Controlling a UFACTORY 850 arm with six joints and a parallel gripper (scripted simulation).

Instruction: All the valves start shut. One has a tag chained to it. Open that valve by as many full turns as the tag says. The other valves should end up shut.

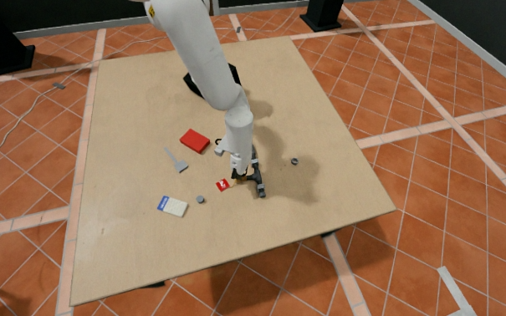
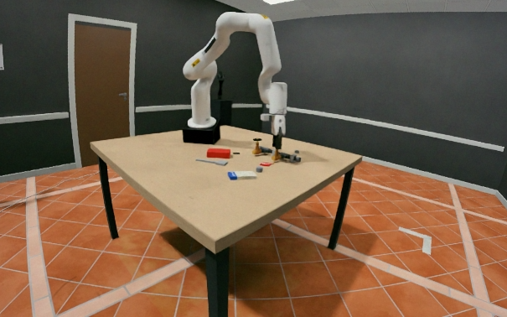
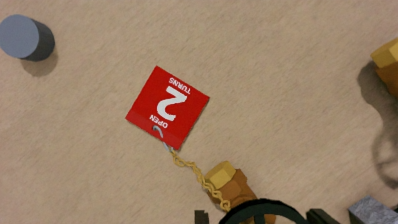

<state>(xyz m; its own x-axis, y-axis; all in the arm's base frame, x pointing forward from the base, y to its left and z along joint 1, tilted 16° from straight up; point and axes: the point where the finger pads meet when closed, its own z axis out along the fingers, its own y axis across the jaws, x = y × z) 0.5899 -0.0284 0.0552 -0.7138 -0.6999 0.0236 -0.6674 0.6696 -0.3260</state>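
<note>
My hand is 9 cm above the red tag and 8 cm to the left of it. From my hand the other things lie so: blue card (31 cm to the right, 8 cm below, 1 cm ahead); then red block (27 cm behind, 14 cm to the right, 8 cm below); then grey scraper (25 cm to the right, 20 cm behind, 8 cm below).
</note>
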